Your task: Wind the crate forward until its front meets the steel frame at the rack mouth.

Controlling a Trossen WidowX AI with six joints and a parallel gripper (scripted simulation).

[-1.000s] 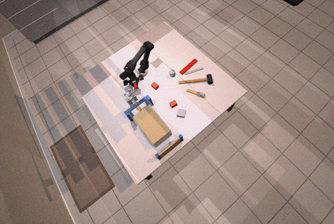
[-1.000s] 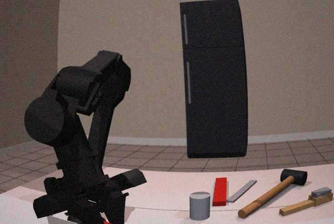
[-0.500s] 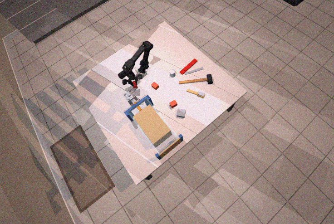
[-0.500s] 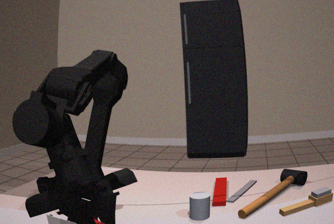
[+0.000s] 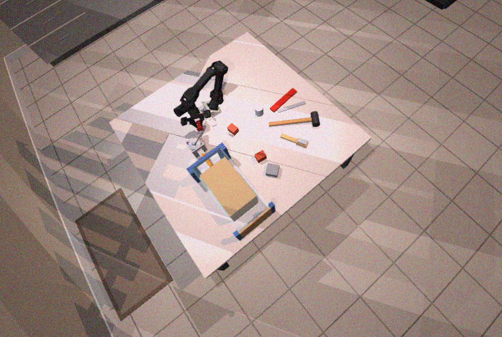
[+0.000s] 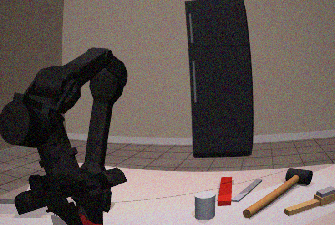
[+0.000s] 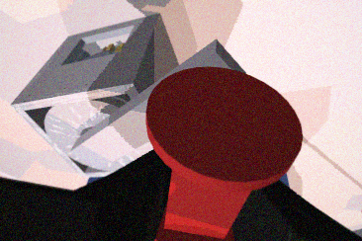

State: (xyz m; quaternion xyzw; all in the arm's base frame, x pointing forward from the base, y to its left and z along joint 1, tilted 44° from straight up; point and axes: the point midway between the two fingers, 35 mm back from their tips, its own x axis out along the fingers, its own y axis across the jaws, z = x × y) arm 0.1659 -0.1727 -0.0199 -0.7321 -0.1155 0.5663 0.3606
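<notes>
Right now the winch handle is 1 cm ahead of my gripper tip, 3 cm to the right of it and 3 cm below it. Also, from my gripper tip: clear-panelled cubby 45 cm ahead, 2 cm to the right, 2 cm below; then grey hand winch 3 cm ahead, 9 cm to the right, 10 cm below; then red knob 1 cm behind.
</notes>
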